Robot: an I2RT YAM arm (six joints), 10 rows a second.
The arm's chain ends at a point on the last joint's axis. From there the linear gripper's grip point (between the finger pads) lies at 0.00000 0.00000 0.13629 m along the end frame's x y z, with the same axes.
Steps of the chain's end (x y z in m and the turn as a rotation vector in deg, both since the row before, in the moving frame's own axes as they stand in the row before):
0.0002, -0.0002, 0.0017, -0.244, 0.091, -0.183
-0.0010, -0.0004, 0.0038, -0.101, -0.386, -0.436
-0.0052, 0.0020, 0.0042, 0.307, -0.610, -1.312
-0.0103, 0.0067, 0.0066, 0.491, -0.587, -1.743
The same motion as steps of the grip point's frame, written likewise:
0.0004, 0.0004, 0.0017, -0.244, 0.091, -0.183
-0.0019, -0.0002, 0.0038, -0.101, -0.386, -0.436
-0.0067, 0.0013, 0.0042, 0.307, -0.610, -1.312
-0.0117, 0.0056, 0.0066, 0.491, -0.587, -1.743

